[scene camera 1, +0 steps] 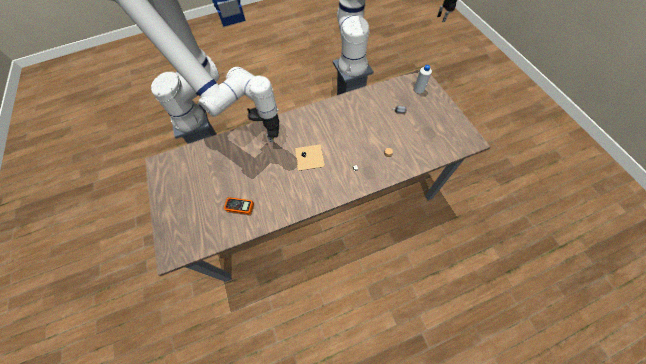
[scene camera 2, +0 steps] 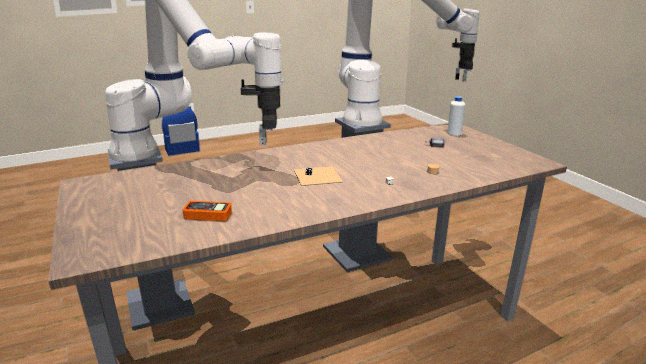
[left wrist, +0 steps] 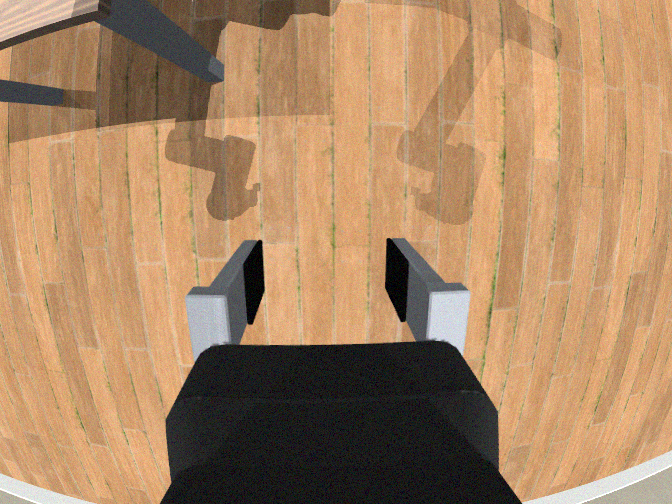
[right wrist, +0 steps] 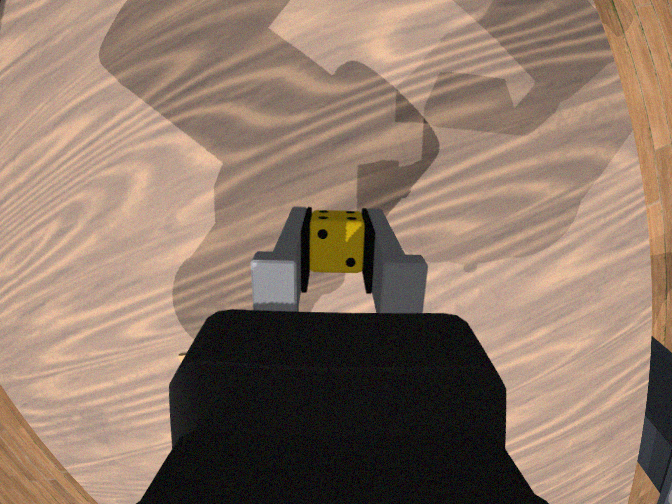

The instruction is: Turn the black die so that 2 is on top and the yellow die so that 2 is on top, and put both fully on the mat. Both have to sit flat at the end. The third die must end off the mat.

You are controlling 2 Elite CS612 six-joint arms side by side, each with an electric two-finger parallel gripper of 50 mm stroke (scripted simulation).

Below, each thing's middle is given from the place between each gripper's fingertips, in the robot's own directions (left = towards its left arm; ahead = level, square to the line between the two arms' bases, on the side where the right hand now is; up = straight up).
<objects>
I see the yellow die (right wrist: 336,237) 10 mm below my right hand (scene camera 2: 263,144).
Now: left hand 420 mm short of the yellow die, 1260 mm to the left of it and 60 mm above it.
</objects>
